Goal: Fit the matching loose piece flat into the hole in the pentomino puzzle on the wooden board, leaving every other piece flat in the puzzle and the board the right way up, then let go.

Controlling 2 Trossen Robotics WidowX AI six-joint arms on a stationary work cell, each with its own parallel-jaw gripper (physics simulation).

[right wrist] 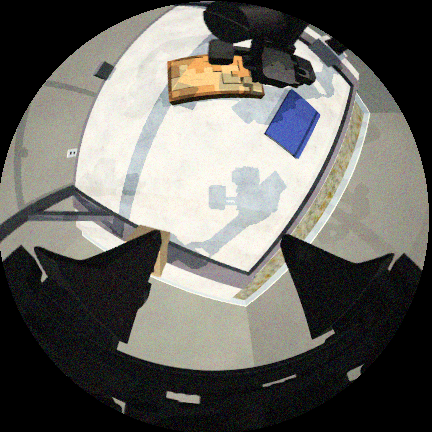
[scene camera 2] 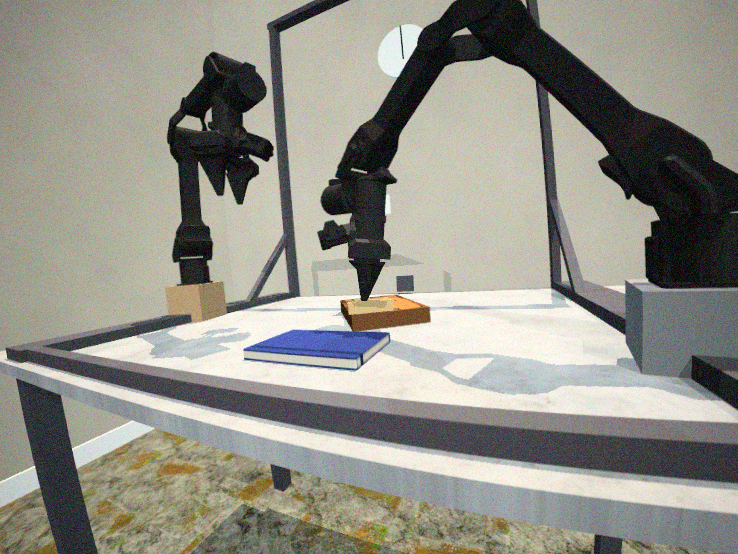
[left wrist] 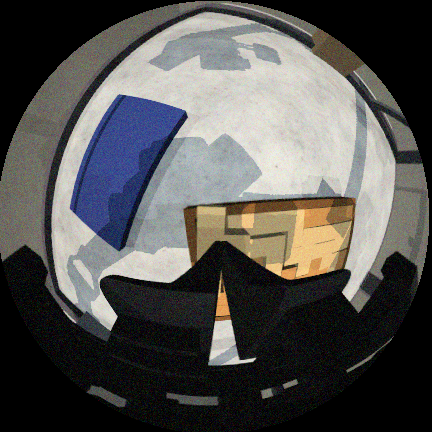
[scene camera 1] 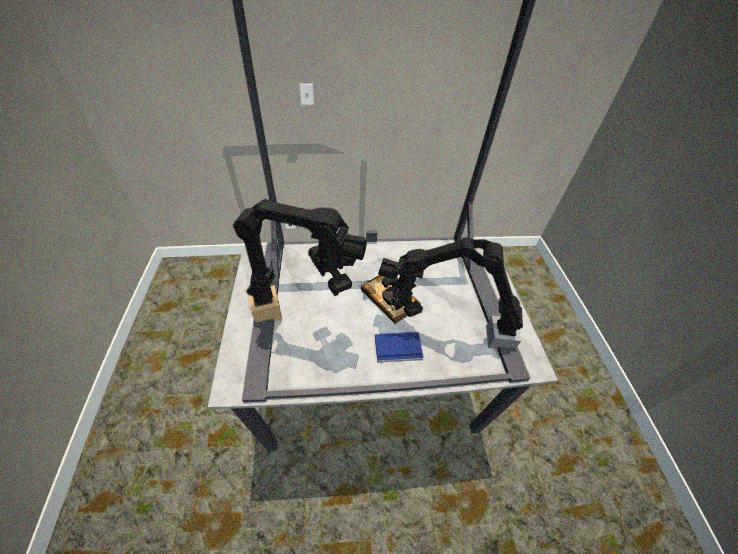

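The wooden board lies on the table with its puzzle side up. Its puzzle has tan and orange pieces, partly in shadow. In the left wrist view a shaded tan piece near the middle shows dark edges; I cannot tell whether it lies flush. Dark gaps show beside it. My left gripper is shut, its tips together low over the board, hiding the near part of the puzzle. My right gripper is open and empty, high above the table at the picture's left.
A blue book lies flat in front of the board. Dark rails edge the table, and upright frame posts stand at its sides.
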